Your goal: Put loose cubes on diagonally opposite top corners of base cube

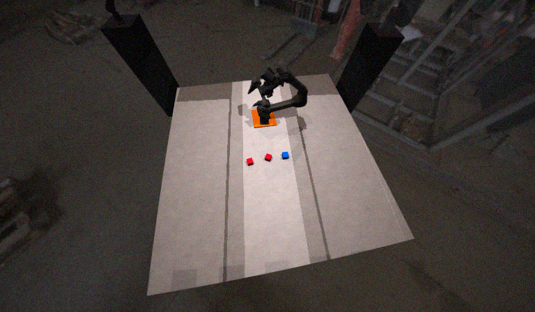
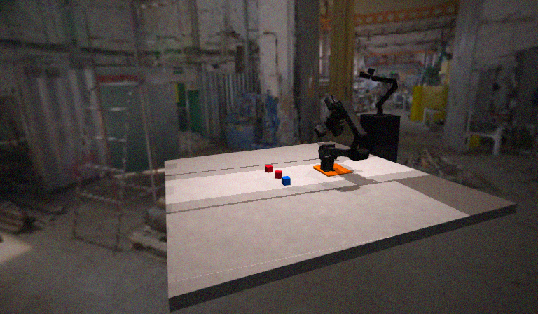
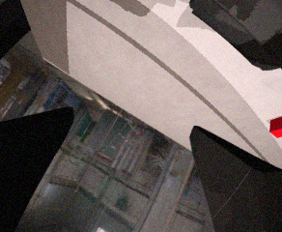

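The red cube is 30 cm ahead of my gripper tip, 9 cm to the left of it and 18 cm below it. The rest, counted from my gripper tip: blue base cube: 29 cm ahead, 20 cm to the left, 18 cm below.
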